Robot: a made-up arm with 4 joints. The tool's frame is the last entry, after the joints. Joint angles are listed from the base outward. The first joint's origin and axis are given. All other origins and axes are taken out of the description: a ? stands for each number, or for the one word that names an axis. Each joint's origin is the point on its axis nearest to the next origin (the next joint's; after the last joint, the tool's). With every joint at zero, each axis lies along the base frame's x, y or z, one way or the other. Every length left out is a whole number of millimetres.
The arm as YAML. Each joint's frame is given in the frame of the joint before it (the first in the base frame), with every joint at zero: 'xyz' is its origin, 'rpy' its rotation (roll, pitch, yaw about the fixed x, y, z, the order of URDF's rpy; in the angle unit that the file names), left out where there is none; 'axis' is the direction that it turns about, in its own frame. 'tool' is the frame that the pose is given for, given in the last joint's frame.
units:
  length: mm
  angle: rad
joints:
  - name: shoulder
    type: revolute
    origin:
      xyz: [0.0, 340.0, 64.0]
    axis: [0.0, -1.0, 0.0]
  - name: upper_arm
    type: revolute
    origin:
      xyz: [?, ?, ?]
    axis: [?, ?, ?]
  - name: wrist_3
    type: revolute
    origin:
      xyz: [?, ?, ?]
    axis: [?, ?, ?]
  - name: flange
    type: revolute
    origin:
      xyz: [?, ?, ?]
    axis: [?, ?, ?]
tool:
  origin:
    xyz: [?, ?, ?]
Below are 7 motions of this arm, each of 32 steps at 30 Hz.
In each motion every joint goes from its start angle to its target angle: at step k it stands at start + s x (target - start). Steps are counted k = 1, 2, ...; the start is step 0. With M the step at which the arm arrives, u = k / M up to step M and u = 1 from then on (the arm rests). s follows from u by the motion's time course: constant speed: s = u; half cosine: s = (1 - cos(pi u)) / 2; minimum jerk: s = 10 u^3 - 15 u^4 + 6 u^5.
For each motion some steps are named. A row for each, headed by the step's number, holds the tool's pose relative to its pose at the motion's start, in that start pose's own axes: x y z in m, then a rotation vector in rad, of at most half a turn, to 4 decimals.
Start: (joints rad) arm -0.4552 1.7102 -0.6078 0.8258
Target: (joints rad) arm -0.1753 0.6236 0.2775 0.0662
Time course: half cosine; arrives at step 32
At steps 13, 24, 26, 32:
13: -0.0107 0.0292 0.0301 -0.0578 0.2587 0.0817
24: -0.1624 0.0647 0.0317 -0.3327 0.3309 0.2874
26: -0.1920 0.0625 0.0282 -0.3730 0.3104 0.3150
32: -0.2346 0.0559 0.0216 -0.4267 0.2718 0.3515

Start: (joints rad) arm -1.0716 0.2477 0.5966 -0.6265
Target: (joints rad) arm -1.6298 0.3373 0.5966 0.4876
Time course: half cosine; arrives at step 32
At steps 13, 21, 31, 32:
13: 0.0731 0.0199 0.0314 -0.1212 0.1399 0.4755
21: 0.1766 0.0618 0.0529 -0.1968 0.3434 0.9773
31: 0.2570 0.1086 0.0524 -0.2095 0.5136 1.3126
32: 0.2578 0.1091 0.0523 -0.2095 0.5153 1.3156

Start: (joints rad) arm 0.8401 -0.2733 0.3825 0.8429
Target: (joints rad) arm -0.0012 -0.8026 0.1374 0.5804
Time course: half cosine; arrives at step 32
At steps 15, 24, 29, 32:
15: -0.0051 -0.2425 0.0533 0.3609 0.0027 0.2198
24: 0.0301 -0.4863 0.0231 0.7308 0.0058 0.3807
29: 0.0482 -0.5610 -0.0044 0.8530 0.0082 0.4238
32: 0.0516 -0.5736 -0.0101 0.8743 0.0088 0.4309

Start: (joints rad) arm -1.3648 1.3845 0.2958 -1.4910
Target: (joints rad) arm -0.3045 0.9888 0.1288 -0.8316
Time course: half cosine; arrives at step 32
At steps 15, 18, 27, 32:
15: 0.3152 -0.1951 -0.0116 0.2901 0.4865 0.4259
18: 0.4145 -0.2557 -0.0631 0.4302 0.6194 0.5516
27: 0.6005 -0.3765 -0.2694 0.8402 0.8648 0.8031
32: 0.6228 -0.3932 -0.3149 0.9214 0.8959 0.8385

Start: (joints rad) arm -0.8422 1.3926 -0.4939 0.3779
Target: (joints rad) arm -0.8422 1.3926 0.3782 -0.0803
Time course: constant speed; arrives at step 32
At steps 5, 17, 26, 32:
5: 0.0190 0.0487 -0.0186 -0.1284 0.0457 -0.0715
17: 0.0613 0.1499 -0.0956 -0.4493 0.1177 -0.2390
26: 0.0871 0.2039 -0.1783 -0.6995 0.1358 -0.3565
32: 0.1003 0.2266 -0.2419 -0.8697 0.1304 -0.4286

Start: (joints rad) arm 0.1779 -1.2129 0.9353 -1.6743
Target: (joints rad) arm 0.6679 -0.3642 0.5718 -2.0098
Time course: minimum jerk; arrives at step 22
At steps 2, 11, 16, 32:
2: -0.0014 0.0026 0.0002 -0.0037 -0.0010 -0.0064
11: -0.0546 0.1906 -0.0188 -0.2188 -0.0712 -0.5463
16: -0.0232 0.2885 -0.0465 -0.2923 -0.1016 -1.0091
32: -0.0013 0.3082 -0.0534 -0.2995 -0.1041 -1.1774

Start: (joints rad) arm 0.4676 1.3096 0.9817 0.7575
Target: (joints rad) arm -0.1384 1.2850 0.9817 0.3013
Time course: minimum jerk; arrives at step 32
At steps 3, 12, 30, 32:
3: 0.0017 0.0015 0.0009 -0.0027 0.0032 -0.0022
12: 0.0684 0.0605 0.0269 -0.1118 0.1174 -0.0853
30: 0.2454 0.2293 0.0141 -0.4678 0.3565 -0.2931
32: 0.2459 0.2298 0.0139 -0.4690 0.3570 -0.2936

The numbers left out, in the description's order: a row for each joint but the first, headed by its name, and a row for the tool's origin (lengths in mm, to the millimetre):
upper_arm: xyz -108.0 0.0 309.0, axis 0.0 0.0 -1.0
wrist_3: xyz -46.0 113.0 0.0, axis -1.0 0.0 0.0
flange: xyz 0.0 115.0 321.0, axis 0.0 0.0 1.0
tool: xyz -130.0 41.0 0.0

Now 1 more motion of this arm.
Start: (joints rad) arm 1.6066 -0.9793 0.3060 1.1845
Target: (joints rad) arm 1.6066 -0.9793 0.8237 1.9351
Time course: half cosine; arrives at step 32
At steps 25, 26, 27, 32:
25: 0.1362 -0.0346 -0.0238 -0.0250 0.4667 0.6535
26: 0.1414 -0.0357 -0.0257 -0.0206 0.4830 0.6742
27: 0.1460 -0.0366 -0.0274 -0.0165 0.4970 0.6920
32: 0.1567 -0.0388 -0.0316 -0.0058 0.5298 0.7334

